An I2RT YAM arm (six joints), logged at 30 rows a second.
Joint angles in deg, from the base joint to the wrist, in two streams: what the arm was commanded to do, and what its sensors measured. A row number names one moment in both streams.
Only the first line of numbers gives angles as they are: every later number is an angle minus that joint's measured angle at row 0.
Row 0, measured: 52.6, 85.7, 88.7, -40.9, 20.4, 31.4
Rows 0 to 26, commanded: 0.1, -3.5, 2.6, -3.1, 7.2, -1.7; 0.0, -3.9, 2.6, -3.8, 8.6, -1.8; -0.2, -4.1, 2.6, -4.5, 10.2, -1.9; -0.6, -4.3, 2.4, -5.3, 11.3, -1.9; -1.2, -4.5, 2.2, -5.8, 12.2, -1.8; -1.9, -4.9, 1.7, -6.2, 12.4, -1.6; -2.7, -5.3, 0.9, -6.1, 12.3, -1.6; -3.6, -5.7, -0.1, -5.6, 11.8, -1.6; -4.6, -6.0, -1.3, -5.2, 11.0, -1.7; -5.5, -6.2, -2.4, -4.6, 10.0, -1.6; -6.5, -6.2, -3.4, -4.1, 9.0, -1.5; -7.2, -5.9, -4.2, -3.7, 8.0, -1.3; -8.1, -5.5, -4.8, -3.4, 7.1, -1.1; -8.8, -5.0, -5.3, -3.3, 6.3, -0.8; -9.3, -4.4, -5.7, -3.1, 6.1, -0.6; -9.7, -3.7, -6.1, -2.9, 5.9, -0.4; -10.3, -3.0, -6.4, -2.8, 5.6, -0.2; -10.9, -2.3, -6.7, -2.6, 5.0, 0.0; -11.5, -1.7, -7.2, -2.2, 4.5, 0.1; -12.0, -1.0, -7.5, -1.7, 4.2, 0.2; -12.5, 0.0, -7.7, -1.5, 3.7, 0.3; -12.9, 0.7, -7.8, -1.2, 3.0, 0.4; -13.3, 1.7, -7.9, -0.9, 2.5, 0.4; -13.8, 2.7, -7.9, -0.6, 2.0, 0.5; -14.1, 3.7, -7.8, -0.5, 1.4, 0.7; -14.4, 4.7, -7.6, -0.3, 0.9, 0.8; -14.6, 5.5, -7.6, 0.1, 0.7, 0.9
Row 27, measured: -13.5, 2.3, -7.3, -2.0, 3.7, -0.1
